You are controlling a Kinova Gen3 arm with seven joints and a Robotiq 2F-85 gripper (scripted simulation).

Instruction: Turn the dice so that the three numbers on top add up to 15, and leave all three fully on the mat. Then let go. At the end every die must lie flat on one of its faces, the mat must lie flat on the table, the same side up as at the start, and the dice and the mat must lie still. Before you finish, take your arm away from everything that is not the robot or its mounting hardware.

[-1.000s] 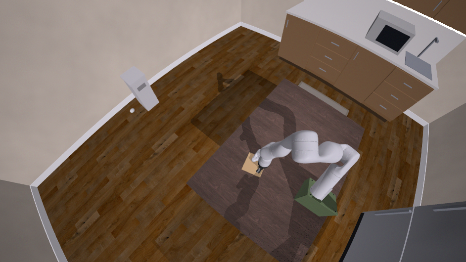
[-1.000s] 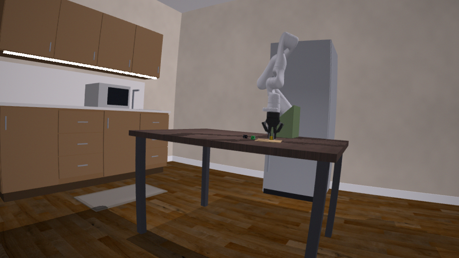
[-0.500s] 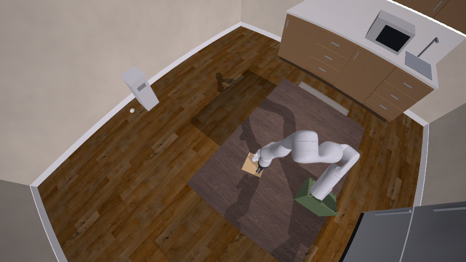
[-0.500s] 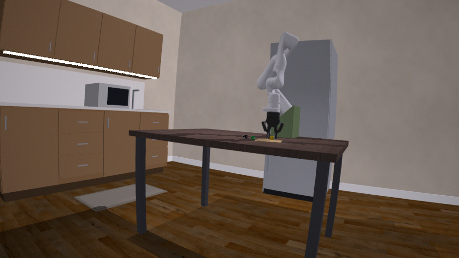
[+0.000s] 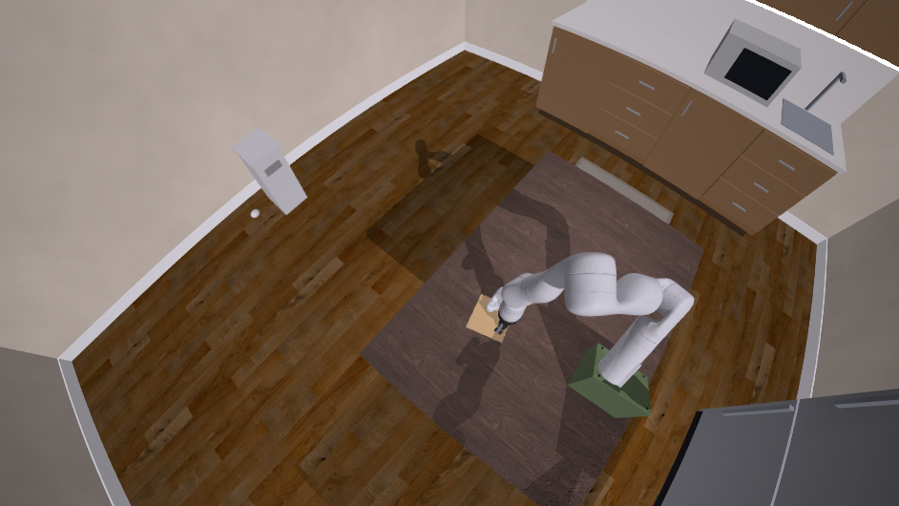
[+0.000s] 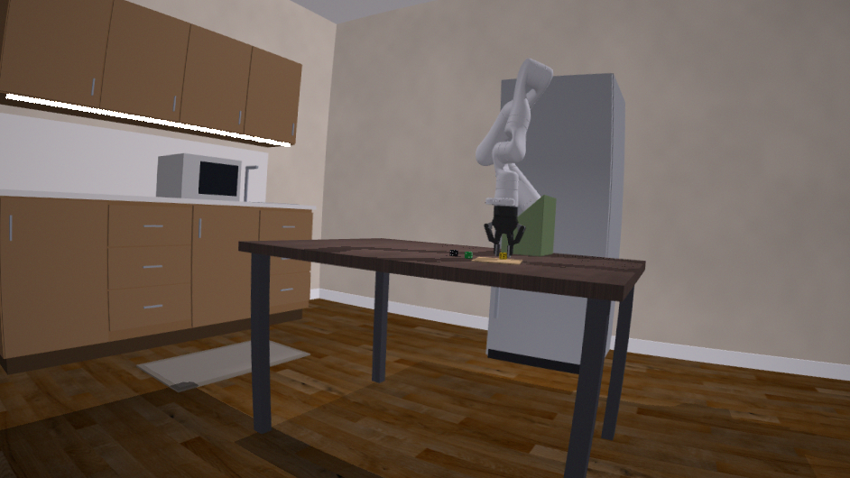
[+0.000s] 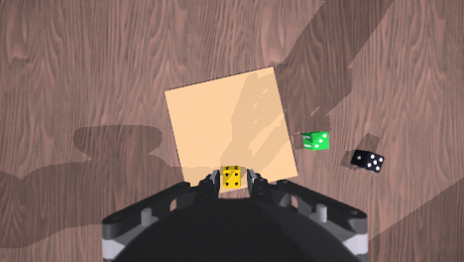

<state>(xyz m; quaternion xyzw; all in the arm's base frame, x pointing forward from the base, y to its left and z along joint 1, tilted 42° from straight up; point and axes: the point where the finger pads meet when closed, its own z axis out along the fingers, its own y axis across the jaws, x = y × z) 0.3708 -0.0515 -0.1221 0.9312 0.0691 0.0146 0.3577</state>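
Right now my hand is 2 cm above the yellow die. Round my hand: black die 16 cm to the right, 3 cm ahead, 2 cm below; green die 9 cm to the right, 5 cm ahead, 2 cm below; tan mat 5 cm ahead, 3 cm below, 1 cm to the left.
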